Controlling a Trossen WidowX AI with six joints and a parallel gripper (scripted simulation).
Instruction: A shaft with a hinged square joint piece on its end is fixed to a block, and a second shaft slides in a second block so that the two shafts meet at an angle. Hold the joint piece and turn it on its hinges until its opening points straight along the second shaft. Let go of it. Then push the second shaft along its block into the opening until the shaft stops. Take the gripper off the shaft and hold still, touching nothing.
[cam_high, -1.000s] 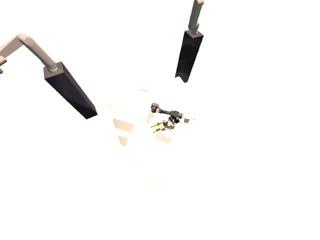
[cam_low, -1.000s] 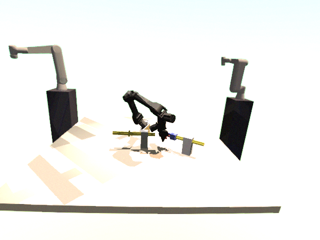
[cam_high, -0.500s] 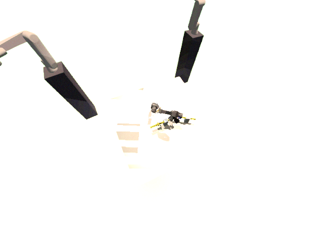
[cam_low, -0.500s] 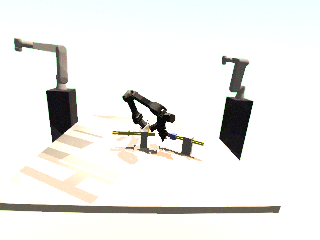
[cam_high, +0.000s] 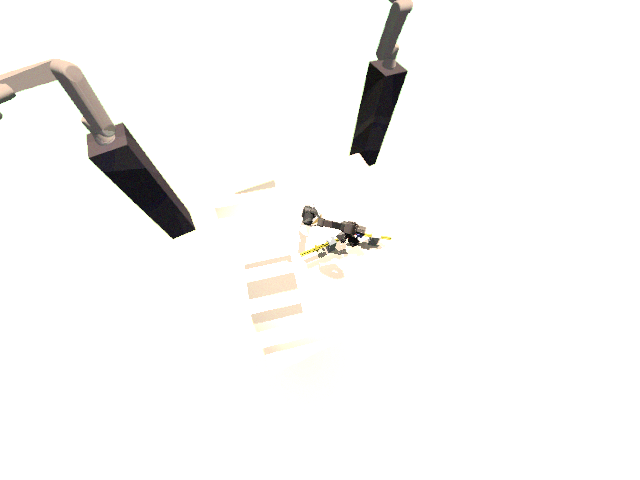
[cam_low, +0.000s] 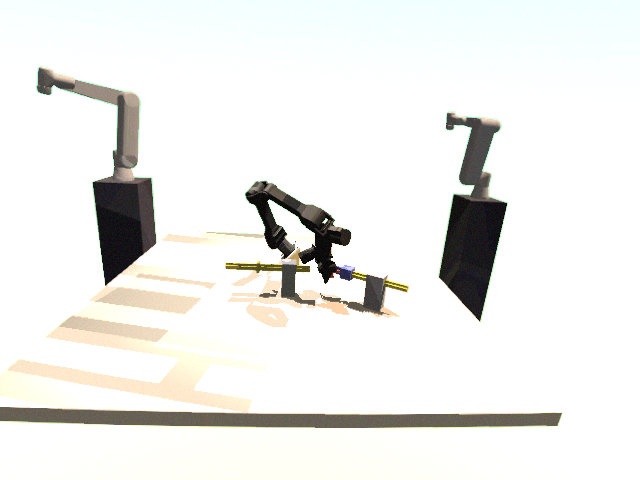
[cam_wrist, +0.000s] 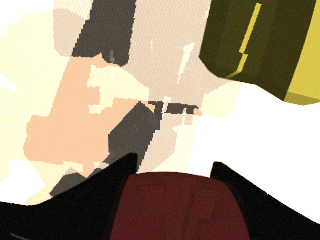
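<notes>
The red joint piece lies 40 mm above my gripper tip and 10 mm to the left of it.
</notes>
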